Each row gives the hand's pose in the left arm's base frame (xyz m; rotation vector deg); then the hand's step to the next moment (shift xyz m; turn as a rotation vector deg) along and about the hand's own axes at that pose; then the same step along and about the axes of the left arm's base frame.
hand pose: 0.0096 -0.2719 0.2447 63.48 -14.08 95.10
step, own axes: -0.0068 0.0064 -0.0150 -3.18 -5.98 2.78
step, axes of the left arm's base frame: -0.0135 0.0026 -0.0111 6.51 -1.44 -3.02
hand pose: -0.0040 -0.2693 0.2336 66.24 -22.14 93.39
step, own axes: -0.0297 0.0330 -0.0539 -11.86 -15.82 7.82
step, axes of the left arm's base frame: -0.0557 0.0095 -0.0410 17.39 -6.07 -10.62
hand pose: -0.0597 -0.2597 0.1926 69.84 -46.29 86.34
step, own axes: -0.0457 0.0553 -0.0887 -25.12 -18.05 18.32
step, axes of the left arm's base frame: -0.0791 0.0528 -0.0631 22.59 -18.82 -20.69
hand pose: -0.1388 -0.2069 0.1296 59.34 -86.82 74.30
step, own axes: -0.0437 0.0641 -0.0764 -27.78 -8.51 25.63
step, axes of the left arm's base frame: -0.0418 0.0855 -0.0529 13.53 -24.85 -26.46
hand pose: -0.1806 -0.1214 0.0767 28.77 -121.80 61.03
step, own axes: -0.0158 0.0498 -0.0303 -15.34 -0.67 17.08
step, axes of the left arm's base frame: -0.0068 0.0543 -0.0257 3.84 -13.72 -18.01
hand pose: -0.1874 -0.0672 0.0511 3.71 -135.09 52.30
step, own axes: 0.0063 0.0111 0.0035 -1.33 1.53 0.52
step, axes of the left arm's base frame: -0.0097 0.0073 -0.0052 0.43 0.62 -1.95
